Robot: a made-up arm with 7 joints.
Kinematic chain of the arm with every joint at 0, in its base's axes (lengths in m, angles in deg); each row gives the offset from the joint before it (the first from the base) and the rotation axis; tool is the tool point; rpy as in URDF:
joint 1: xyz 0 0 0.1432 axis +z
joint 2: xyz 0 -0.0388 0.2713 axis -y
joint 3: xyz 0 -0.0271 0.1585 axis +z
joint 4: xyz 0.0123 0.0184 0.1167 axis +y
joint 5: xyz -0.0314 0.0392 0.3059 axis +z
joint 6: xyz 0 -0.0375 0.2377 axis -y
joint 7: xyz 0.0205 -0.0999 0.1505 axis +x
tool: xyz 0 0 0 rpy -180 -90 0
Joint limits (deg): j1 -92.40..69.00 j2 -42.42..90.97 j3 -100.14..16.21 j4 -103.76..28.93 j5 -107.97..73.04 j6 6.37..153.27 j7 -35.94..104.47
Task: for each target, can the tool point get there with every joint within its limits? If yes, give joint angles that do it. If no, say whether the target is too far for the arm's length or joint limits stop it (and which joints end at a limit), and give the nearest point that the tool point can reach.
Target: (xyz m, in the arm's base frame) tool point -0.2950 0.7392 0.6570
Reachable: yes | joints -55.01 53.63 -56.02 -19.89 0.23 80.97 50.11
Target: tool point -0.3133 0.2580 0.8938
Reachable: yes | joints -9.44 -5.61 -51.35 -68.53 50.91 114.93 38.30
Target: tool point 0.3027 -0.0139 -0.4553
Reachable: no: joint limits stop it (at a limit: joint 1, joint 2, joint 3) | nearest point 0.1957 -0.0794 -0.2245 | short by 0.263 m
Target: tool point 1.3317 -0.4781 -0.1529
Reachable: no: too far | nearest point 0.6143 -0.2206 0.3499 | short by 0.913 m
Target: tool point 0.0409 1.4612 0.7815
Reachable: no: too far | nearest point 0.0046 0.9650 0.6566 | short by 0.513 m
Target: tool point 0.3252 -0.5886 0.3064
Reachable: no: joint limits stop it (at a limit: joint 1, joint 3, joint 4) | nearest point 0.1639 -0.5594 0.2988 | short by 0.164 m
